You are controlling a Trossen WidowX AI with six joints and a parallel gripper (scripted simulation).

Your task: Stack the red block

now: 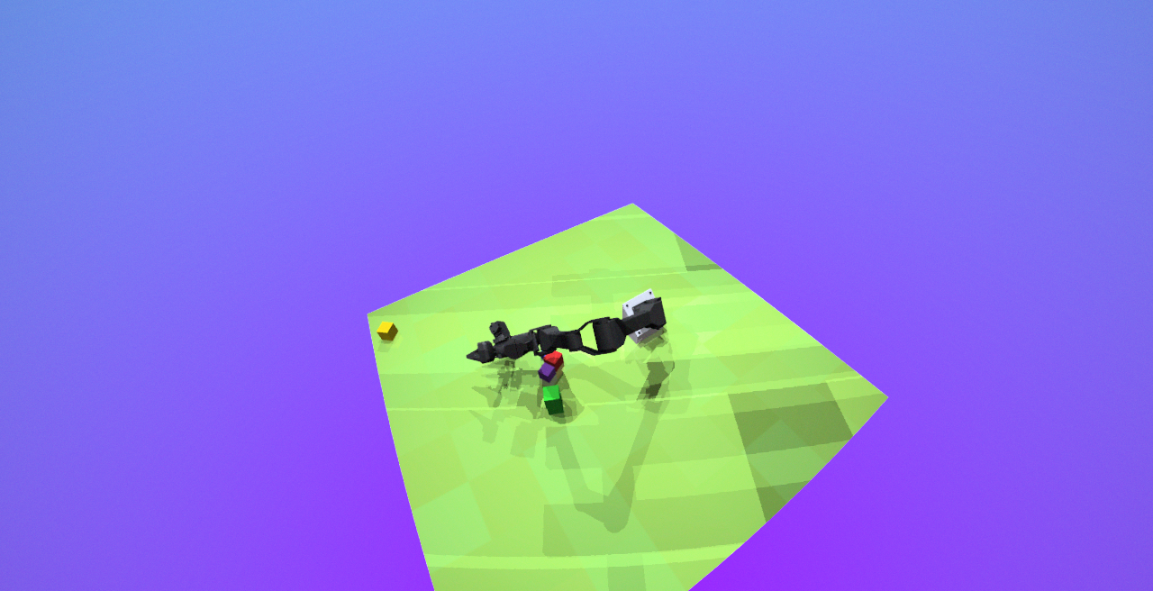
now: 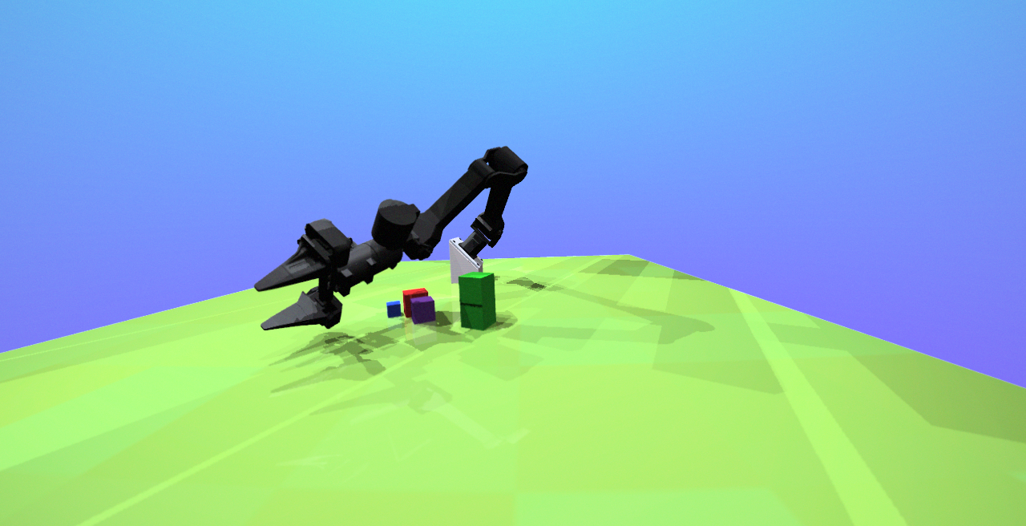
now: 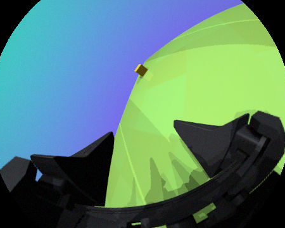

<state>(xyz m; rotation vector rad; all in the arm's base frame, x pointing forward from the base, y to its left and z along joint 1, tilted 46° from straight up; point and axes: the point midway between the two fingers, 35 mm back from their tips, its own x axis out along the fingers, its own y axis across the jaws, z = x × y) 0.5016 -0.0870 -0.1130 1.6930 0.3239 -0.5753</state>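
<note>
Now: gripper tip 22 cm past the red block, 11 cm to the right of it and 6 cm above it. Round my gripper tip: purple block: 18 cm behind, 14 cm to the left, 6 cm below; blue block: 21 cm behind, 7 cm to the left, 7 cm below; yellow block: 32 cm to the right, 25 cm ahead, 5 cm below.
</note>
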